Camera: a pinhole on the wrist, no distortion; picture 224 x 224 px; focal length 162.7 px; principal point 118.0 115.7 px. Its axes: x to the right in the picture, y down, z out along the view. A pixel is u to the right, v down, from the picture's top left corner.
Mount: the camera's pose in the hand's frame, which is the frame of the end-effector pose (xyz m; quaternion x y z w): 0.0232 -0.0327 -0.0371 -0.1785 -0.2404 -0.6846 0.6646
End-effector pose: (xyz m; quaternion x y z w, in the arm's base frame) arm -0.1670 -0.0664 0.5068 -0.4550 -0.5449 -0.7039 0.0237
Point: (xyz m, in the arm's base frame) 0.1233 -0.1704 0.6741
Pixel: 11 56
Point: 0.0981 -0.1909 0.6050
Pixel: 8 17
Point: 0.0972 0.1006 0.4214
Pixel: 203 49
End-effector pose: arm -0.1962 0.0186 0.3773 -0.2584 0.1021 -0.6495 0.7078
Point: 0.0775 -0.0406 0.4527
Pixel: 80 172
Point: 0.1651 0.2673 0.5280
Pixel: 120 66
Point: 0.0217 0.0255 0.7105
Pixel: 201 160
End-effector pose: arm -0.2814 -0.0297 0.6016 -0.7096 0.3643 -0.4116 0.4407
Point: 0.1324 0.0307 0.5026
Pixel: 210 158
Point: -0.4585 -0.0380 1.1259
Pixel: behind the camera
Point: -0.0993 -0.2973 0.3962
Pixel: outside the picture
